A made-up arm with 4 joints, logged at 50 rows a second.
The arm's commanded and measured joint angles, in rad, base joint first. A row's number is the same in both.
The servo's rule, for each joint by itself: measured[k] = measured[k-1] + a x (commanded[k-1-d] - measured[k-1]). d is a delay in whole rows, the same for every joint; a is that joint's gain. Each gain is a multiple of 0.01, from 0.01 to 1. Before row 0 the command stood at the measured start. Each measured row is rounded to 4 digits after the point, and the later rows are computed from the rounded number. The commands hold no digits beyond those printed.
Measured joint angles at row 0:
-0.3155, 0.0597, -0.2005, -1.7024
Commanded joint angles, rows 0 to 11:
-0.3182, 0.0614, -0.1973, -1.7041
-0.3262, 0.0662, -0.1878, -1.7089
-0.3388, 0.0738, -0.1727, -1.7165
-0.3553, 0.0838, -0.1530, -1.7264
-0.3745, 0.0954, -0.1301, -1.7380
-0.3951, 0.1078, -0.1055, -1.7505
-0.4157, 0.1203, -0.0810, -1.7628
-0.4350, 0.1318, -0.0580, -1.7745
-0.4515, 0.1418, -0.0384, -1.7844
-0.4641, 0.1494, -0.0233, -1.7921
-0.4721, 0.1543, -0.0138, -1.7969
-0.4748, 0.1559, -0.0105, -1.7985
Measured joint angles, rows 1 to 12:
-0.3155, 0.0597, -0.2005, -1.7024
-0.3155, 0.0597, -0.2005, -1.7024
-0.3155, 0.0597, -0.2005, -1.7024
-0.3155, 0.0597, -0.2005, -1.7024
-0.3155, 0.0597, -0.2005, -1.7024
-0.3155, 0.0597, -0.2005, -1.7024
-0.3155, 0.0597, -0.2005, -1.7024
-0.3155, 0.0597, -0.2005, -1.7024
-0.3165, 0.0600, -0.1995, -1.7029
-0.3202, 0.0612, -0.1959, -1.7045
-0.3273, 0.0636, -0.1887, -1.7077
-0.3379, 0.0674, -0.1776, -1.7127
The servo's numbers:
d 8
a 0.38 0.19 0.31 0.27

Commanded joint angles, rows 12 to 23:
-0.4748, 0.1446, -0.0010, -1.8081
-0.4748, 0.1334, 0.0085, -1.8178
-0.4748, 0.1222, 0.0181, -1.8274
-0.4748, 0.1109, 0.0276, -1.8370
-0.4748, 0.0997, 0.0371, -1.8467
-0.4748, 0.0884, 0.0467, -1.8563
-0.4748, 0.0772, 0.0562, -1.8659
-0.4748, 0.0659, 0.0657, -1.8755
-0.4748, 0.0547, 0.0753, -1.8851
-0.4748, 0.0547, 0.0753, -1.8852
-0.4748, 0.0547, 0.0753, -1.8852
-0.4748, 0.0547, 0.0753, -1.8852
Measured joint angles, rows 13 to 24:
-0.3518, 0.0727, -0.1629, -1.7195
-0.3683, 0.0794, -0.1451, -1.7279
-0.3863, 0.0872, -0.1252, -1.7373
-0.4048, 0.0957, -0.1044, -1.7473
-0.4225, 0.1045, -0.0839, -1.7573
-0.4383, 0.1130, -0.0651, -1.7667
-0.4511, 0.1208, -0.0492, -1.7749
-0.4601, 0.1275, -0.0372, -1.7813
-0.4657, 0.1307, -0.0260, -1.7885
-0.4692, 0.1312, -0.0153, -1.7964
-0.4713, 0.1295, -0.0049, -1.8048
-0.4726, 0.1260, 0.0052, -1.8135

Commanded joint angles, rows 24 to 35:
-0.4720, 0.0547, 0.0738, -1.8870
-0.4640, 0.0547, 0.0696, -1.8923
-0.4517, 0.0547, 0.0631, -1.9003
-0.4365, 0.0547, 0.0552, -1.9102
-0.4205, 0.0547, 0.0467, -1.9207
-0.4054, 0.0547, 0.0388, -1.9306
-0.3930, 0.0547, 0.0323, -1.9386
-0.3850, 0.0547, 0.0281, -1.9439
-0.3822, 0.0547, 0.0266, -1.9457
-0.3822, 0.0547, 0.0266, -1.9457
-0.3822, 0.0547, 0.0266, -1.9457
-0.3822, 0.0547, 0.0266, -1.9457
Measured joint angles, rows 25 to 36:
-0.4734, 0.1210, 0.0151, -1.8225
-0.4739, 0.1148, 0.0249, -1.8316
-0.4742, 0.1077, 0.0346, -1.8409
-0.4744, 0.0998, 0.0442, -1.8502
-0.4746, 0.0912, 0.0538, -1.8596
-0.4747, 0.0843, 0.0605, -1.8665
-0.4747, 0.0787, 0.0651, -1.8715
-0.4747, 0.0741, 0.0683, -1.8752
-0.4737, 0.0704, 0.0700, -1.8784
-0.4700, 0.0674, 0.0699, -1.8822
-0.4630, 0.0650, 0.0678, -1.8871
-0.4529, 0.0630, 0.0639, -1.8933

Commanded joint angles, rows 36 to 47:
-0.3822, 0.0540, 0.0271, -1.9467
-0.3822, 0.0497, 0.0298, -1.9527
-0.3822, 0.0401, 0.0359, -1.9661
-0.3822, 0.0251, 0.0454, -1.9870
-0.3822, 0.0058, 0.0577, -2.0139
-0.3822, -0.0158, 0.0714, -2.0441
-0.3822, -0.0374, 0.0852, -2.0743
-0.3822, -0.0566, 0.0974, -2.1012
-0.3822, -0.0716, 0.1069, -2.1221
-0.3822, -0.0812, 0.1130, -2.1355
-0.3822, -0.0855, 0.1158, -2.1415
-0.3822, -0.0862, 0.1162, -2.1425
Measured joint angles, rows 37 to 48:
-0.4406, 0.0614, 0.0586, -1.9007
-0.4272, 0.0601, 0.0525, -1.9088
-0.4142, 0.0591, 0.0462, -1.9168
-0.4031, 0.0583, 0.0406, -1.9241
-0.3952, 0.0576, 0.0363, -1.9299
-0.3903, 0.0570, 0.0333, -1.9342
-0.3872, 0.0566, 0.0312, -1.9373
-0.3853, 0.0562, 0.0298, -1.9396
-0.3841, 0.0558, 0.0290, -1.9415
-0.3834, 0.0546, 0.0292, -1.9445
-0.3829, 0.0518, 0.0313, -1.9503
-0.3826, 0.0467, 0.0357, -1.9602

